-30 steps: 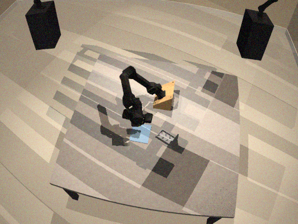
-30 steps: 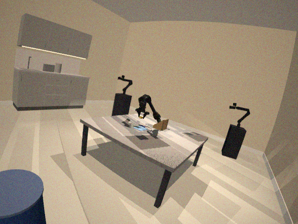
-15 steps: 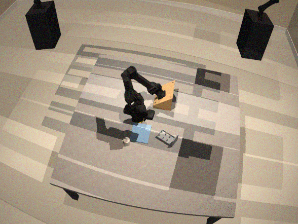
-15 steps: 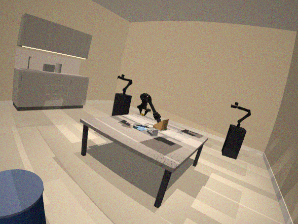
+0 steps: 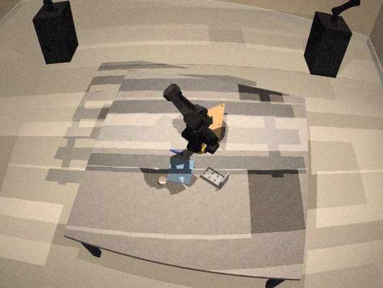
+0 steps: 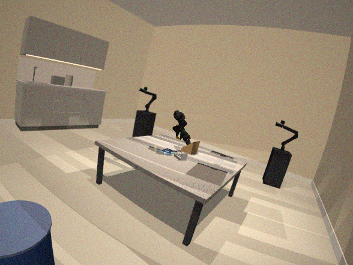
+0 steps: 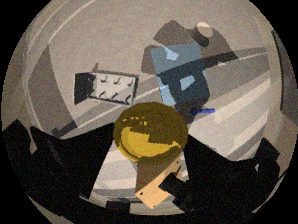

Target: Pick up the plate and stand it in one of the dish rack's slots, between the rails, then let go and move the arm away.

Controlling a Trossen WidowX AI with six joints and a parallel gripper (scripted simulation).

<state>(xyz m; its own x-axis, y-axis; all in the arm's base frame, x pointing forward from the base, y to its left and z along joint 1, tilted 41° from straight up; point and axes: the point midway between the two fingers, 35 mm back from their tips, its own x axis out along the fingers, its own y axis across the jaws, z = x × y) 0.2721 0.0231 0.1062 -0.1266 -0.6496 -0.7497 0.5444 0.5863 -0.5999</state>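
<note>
Now: the grey dish rack 6 cm ahead of my gripper tip, 9 cm to the left of it and 16 cm below it. From my gripper tip the other things lie so: blue mat: 2 cm ahead, 10 cm to the right, 18 cm below; yellow plate: 1 cm above; blue spoon: 10 cm behind, 11 cm to the right, 17 cm below.
</note>
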